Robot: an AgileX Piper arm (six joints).
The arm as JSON. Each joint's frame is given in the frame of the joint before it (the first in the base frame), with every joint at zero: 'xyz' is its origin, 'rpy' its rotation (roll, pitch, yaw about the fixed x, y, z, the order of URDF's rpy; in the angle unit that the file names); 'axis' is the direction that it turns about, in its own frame. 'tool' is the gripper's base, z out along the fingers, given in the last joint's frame.
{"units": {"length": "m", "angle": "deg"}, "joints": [
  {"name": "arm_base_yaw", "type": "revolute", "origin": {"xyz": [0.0, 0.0, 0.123], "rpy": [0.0, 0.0, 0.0]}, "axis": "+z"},
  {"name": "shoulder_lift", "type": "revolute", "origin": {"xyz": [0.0, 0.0, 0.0], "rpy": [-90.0, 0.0, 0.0]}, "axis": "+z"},
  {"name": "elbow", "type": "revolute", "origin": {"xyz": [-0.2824, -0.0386, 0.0], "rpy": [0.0, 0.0, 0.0]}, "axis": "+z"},
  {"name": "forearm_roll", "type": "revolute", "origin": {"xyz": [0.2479, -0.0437, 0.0], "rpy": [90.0, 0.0, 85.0]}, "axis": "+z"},
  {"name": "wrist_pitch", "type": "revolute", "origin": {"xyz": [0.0, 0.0, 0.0], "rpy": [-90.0, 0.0, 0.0]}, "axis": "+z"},
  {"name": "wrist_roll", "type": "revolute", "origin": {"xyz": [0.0, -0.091, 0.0], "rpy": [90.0, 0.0, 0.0]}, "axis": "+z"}
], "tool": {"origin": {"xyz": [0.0, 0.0, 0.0], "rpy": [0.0, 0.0, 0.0]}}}
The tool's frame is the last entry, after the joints.
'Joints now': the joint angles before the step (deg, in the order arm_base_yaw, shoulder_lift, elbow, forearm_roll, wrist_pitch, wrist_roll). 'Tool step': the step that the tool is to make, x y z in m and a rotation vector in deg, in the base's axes. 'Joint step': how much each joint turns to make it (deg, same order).
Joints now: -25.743 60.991 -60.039 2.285 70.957 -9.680
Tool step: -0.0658 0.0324 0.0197 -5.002 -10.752 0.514
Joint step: -0.018 -17.450 4.734 0.412 0.879 -0.480
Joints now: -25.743 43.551 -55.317 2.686 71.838 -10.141
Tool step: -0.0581 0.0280 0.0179 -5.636 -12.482 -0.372
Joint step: 0.064 -14.525 0.125 -0.052 0.682 0.595
